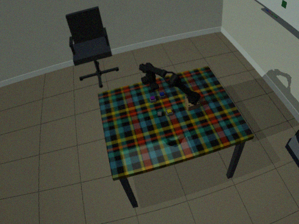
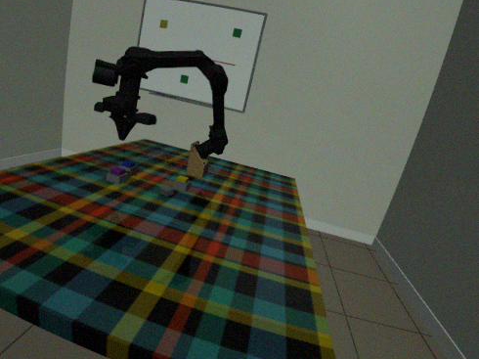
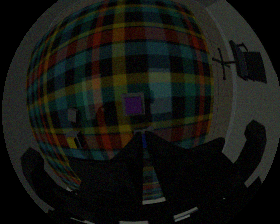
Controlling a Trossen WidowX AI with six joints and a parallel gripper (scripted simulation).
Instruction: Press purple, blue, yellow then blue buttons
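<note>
Right now my gripper tip is 70 mm past the blue button, 20 mm to the left of it and 100 mm above it. The rest, counted from my gripper tip: yellow button: 90 mm behind, 190 mm to the left, 100 mm below; small grey block: 10 mm behind, 180 mm to the left, 120 mm below; purple button: 10 mm ahead, 10 mm to the left, 100 mm below.
</note>
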